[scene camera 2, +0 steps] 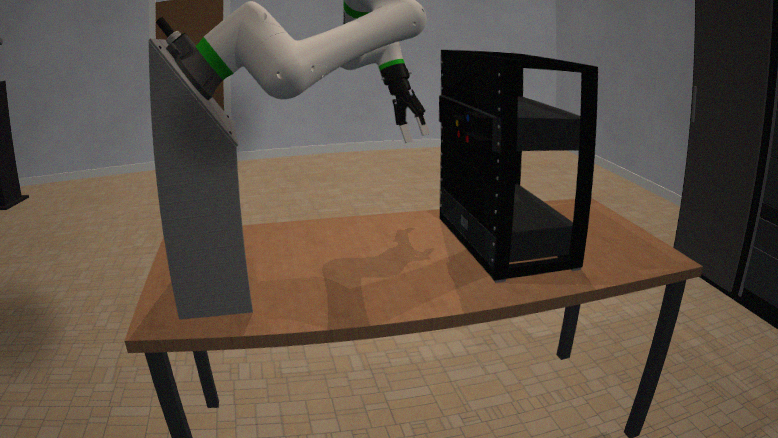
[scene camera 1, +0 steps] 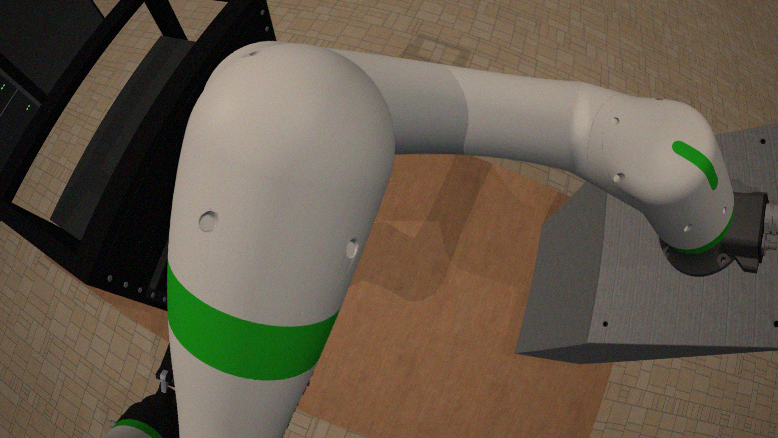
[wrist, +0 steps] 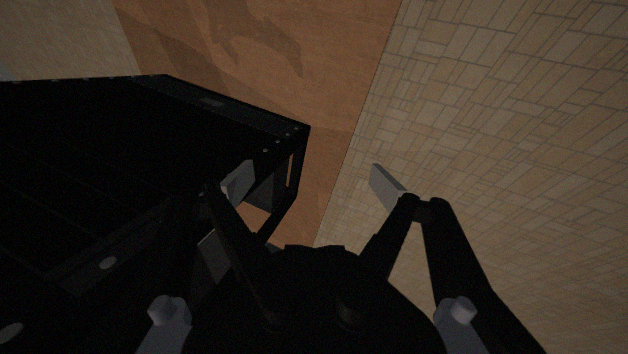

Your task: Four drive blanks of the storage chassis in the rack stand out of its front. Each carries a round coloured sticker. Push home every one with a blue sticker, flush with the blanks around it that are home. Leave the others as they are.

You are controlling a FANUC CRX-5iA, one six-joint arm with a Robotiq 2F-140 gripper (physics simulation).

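The storage chassis [scene camera 2: 481,120] sits high in the black rack [scene camera 2: 509,179] [scene camera 1: 81,255] [wrist: 296,175]. In scene camera 2 its dark front carries a blue sticker [scene camera 2: 467,118], a yellow sticker [scene camera 2: 456,123] to its left, and below them a red sticker [scene camera 2: 458,133] and another red sticker [scene camera 2: 467,139]. How far each blank stands out is too dark to tell. In the wrist view two pale round spots [wrist: 107,262] [wrist: 11,332] show, their colour unclear. My gripper [scene camera 2: 416,136] [wrist: 312,172] is open and empty, in front of the rack, apart from the chassis. The arm hides the rack's front in scene camera 1.
The rack stands on the wooden table [scene camera 2: 304,304] [scene camera 1: 462,353] [wrist: 350,60]. A grey pedestal [scene camera 2: 206,217] [scene camera 1: 680,299] bears the arm at the table's other end. A lower unit [scene camera 2: 476,231] fills the rack's bottom. A dark cabinet [scene camera 2: 724,136] stands beyond the table.
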